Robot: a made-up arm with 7 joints. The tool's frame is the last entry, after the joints. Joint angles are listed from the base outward.
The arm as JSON. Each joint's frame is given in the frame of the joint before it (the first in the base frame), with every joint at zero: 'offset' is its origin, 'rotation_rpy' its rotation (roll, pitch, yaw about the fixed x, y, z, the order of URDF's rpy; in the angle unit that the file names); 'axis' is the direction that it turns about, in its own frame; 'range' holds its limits. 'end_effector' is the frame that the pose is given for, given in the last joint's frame.
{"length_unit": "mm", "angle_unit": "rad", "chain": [
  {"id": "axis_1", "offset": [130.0, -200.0, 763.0], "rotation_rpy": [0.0, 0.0, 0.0], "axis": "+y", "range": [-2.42, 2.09]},
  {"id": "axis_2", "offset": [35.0, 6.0, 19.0], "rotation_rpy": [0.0, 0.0, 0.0], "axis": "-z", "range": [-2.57, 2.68]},
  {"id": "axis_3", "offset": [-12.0, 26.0, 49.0], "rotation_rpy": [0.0, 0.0, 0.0], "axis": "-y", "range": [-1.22, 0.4]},
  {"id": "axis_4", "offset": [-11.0, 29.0, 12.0], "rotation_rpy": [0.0, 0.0, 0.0], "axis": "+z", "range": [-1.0, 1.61]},
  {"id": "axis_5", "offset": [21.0, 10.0, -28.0], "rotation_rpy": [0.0, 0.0, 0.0], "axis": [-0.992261, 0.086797, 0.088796], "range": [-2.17, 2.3]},
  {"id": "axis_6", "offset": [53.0, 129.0, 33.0], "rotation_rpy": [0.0, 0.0, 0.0], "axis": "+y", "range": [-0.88, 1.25]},
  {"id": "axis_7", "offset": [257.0, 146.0, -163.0], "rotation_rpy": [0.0, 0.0, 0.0], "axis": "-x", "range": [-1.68, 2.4]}
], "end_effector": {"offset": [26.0, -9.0, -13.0], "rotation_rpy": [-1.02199, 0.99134, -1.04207]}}
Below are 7 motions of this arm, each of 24 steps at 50 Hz.
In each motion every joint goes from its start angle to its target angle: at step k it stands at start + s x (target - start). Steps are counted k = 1, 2, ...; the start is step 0. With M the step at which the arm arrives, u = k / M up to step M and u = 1 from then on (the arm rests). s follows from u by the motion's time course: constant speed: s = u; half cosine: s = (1 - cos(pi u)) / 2; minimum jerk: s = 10 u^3 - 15 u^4 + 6 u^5.
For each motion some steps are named. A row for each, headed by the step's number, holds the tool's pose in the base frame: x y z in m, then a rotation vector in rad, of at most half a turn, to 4 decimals.
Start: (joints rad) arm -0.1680 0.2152 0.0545 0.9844 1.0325 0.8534 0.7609
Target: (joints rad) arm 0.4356 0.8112 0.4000 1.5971 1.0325 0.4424 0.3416
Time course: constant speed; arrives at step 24
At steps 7, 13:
7: 0.3753 -0.1310 0.4536 -2.2132 0.4875 -1.1668
13: 0.3746 -0.1263 0.4272 -2.2052 0.4796 -1.0166

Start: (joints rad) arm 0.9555 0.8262 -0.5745 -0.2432 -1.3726 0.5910 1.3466
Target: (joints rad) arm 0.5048 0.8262 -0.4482 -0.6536 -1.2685 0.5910 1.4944
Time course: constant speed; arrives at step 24
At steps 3, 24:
3: 0.4599 -0.2914 0.4363 -0.0814 2.8291 -0.8768
24: 0.5058 -0.3986 0.6102 -0.0820 2.4924 -1.2696

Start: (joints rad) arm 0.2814 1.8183 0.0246 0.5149 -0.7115 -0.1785 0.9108
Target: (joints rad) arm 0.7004 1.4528 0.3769 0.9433 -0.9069 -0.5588 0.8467
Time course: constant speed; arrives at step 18
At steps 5, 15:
5: 0.6435 -0.4248 0.8015 -0.0716 1.3313 -1.8798
15: 0.7070 -0.2400 0.7337 -0.3853 1.2060 -1.5719

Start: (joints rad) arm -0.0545 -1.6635 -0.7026 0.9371 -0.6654 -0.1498 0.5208
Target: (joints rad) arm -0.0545 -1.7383 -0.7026 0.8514 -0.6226 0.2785 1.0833
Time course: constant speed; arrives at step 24
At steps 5, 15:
5: -0.3600 -0.2135 0.8424 -1.9888 0.6832 1.6922
15: -0.3483 -0.2758 0.8258 -2.1856 0.2827 1.6616

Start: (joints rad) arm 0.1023 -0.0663 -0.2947 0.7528 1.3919 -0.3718 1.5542
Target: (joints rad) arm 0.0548 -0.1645 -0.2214 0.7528 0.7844 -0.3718 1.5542
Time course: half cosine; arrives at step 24
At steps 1, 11, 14, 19, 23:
1: 0.1976 0.1455 0.4476 -1.8058 -1.2764 -0.9316
11: 0.1661 0.2027 0.4945 -1.7394 -1.0422 -0.9140
14: 0.1530 0.2260 0.5197 -1.7048 -0.9399 -0.8991
19: 0.1365 0.2546 0.5578 -1.6536 -0.8031 -0.8719
23: 0.1309 0.2641 0.5728 -1.6337 -0.7535 -0.8599

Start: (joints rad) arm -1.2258 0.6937 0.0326 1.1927 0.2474 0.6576 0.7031
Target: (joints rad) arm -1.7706 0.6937 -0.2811 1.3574 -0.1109 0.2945 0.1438
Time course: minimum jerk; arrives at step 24
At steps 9, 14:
9: 0.3838 0.1847 0.8207 -0.9619 0.1048 -1.0442
14: 0.2823 0.2599 0.8465 -0.8087 -0.0904 -0.6764

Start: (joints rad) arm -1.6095 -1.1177 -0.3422 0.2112 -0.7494 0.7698 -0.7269
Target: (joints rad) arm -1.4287 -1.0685 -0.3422 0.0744 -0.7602 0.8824 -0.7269
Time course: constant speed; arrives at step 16
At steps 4, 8, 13, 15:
4: 0.1277 0.0784 0.3960 -0.9029 1.2959 0.2904
8: 0.1139 0.0862 0.4047 -0.8638 1.3445 0.3145
13: 0.0974 0.0957 0.4165 -0.8138 1.4063 0.3436
15: 0.0911 0.0994 0.4214 -0.7935 1.4312 0.3549

